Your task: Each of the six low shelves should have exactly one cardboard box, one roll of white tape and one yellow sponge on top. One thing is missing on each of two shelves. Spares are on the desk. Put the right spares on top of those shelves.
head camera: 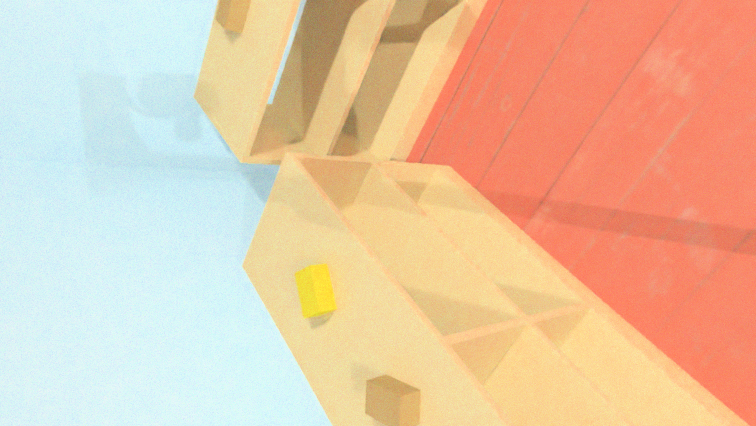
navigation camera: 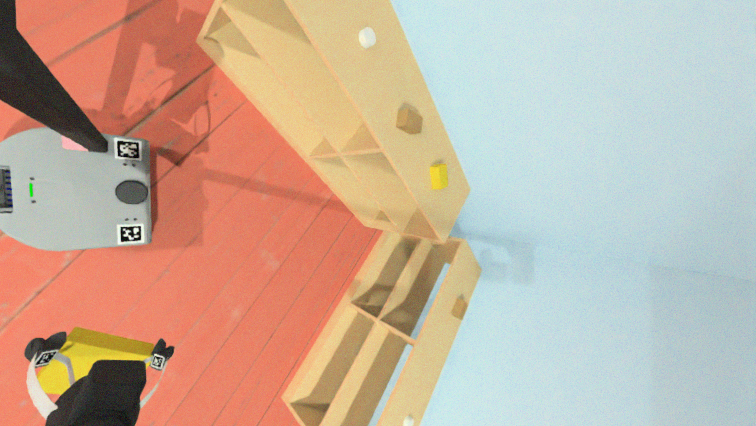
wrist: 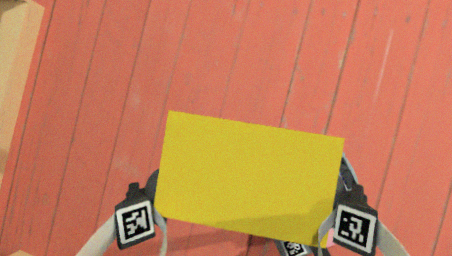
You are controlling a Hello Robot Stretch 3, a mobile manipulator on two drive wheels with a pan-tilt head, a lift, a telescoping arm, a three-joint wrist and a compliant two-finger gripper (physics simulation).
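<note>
My gripper [navigation camera: 104, 350] [wrist: 242, 187] is shut on a yellow sponge [navigation camera: 113, 345] [wrist: 245, 165], held above the red floor, apart from both shelves in view. One low shelf [head camera: 296, 227] [navigation camera: 386, 79] carries a yellow sponge [head camera: 315, 291] [navigation camera: 438, 176], a cardboard box [head camera: 392, 400] [navigation camera: 408, 119] and a white tape roll [navigation camera: 367, 37]. The adjoining low shelf [head camera: 232, 79] [navigation camera: 433, 359] carries a cardboard box [head camera: 232, 14] [navigation camera: 459, 306] and, at the bottom edge of the navigation view, a partly cut-off white tape roll [navigation camera: 408, 420]. No sponge shows on its visible top. The desk does not show.
The two shelves meet at an angle, with pale blue wall behind them. My grey base [navigation camera: 74, 190] stands on the red plank floor [head camera: 608, 132] [navigation camera: 227, 317] [wrist: 240, 60] in front of them. A wooden shelf edge [wrist: 17, 65] shows at the left of the wrist view.
</note>
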